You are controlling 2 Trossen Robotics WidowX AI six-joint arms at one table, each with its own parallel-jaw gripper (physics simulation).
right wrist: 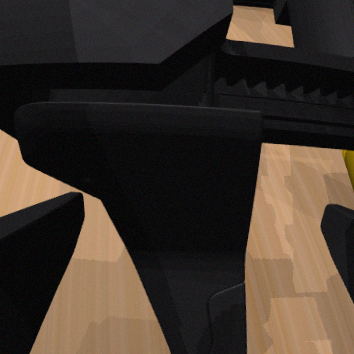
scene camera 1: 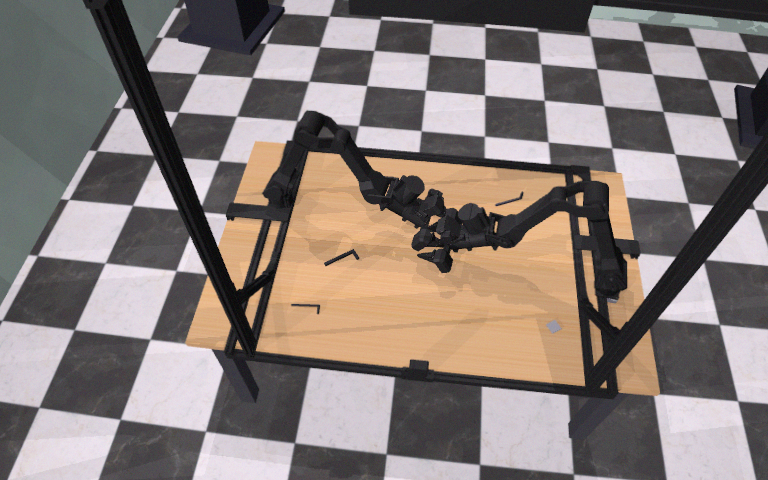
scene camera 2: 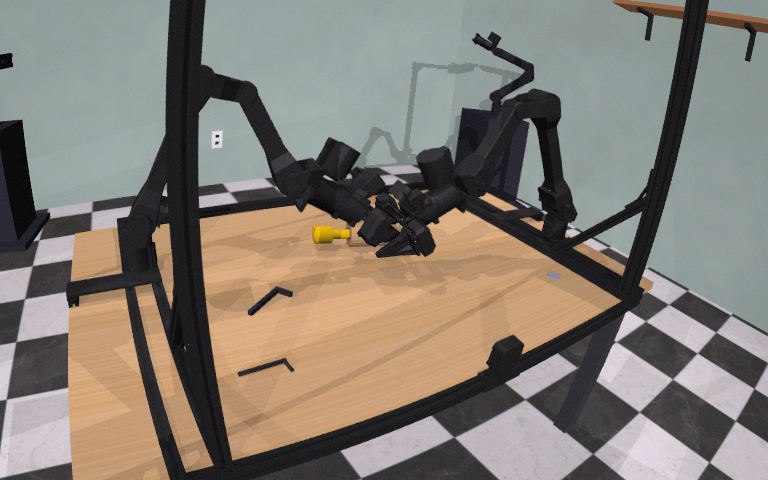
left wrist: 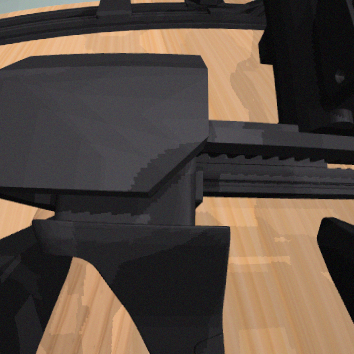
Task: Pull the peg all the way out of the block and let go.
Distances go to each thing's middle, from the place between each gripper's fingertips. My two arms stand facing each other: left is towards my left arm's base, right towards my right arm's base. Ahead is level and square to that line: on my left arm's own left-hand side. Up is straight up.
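Labels:
I consider the round wooden block (left wrist: 86, 308), and my left hand is 30 mm above it, 20 mm to the right of it and 50 mm short of it. Going by its middle, the round wooden block is nearer to my left hand than to my right hand.
As for my right hand, the round wooden block is 2 cm below it, 6 cm to the right of it and 10 cm ahead of it.

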